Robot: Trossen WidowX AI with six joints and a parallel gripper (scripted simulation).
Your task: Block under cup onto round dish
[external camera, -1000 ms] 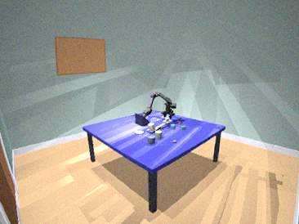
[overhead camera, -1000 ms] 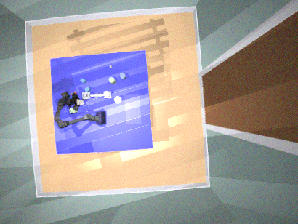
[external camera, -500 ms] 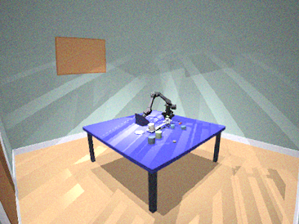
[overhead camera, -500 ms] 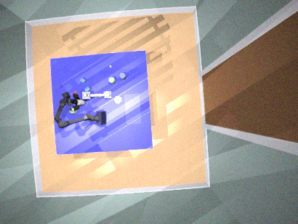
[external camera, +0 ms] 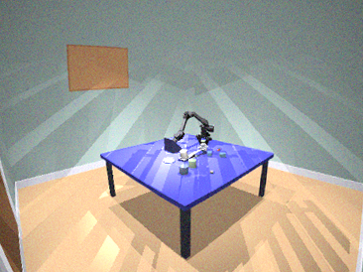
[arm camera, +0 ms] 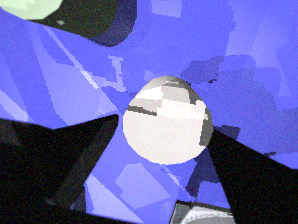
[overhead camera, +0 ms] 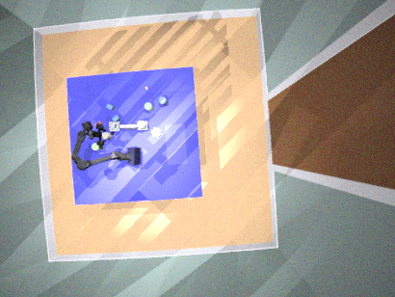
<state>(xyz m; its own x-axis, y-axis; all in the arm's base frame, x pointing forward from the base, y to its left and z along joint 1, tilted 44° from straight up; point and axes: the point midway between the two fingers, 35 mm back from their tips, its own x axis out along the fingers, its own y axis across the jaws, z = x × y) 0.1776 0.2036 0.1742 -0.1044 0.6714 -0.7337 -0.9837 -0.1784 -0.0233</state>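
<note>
Right now the pale cup is 2 cm to the left of my gripper tip and 1 cm below it. From my gripper tip the other things lie so: balance beam (21 cm to the right, 12 cm ahead, 1 cm below); then grey block (10 cm ahead, 9 cm to the right, 4 cm above); then red piece (12 cm to the left, 12 cm ahead, 4 cm below).
</note>
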